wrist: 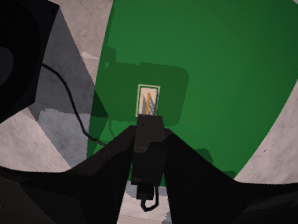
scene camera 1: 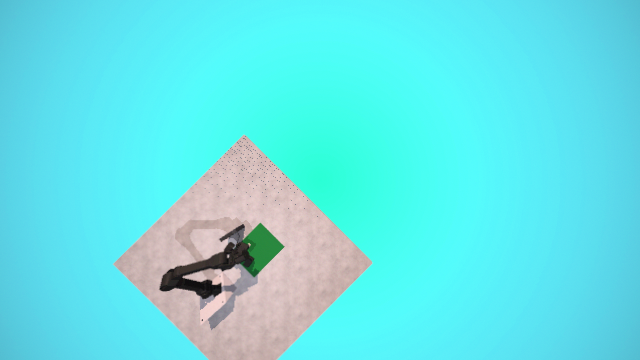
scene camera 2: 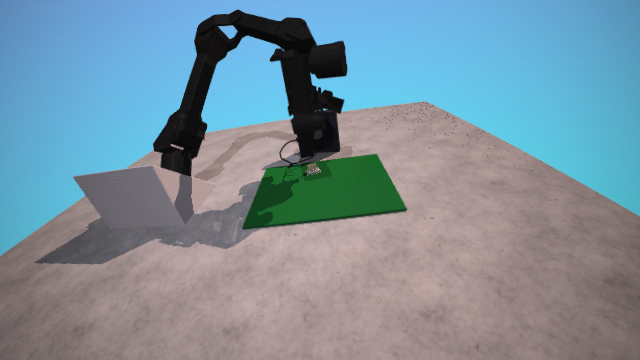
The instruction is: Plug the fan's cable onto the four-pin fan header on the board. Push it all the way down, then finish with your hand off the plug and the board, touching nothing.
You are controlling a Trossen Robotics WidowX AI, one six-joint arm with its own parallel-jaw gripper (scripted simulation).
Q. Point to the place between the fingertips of my gripper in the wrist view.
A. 148, 132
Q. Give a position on a black fan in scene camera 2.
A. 327, 140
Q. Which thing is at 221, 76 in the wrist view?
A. A green board.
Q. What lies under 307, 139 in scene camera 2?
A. My gripper.
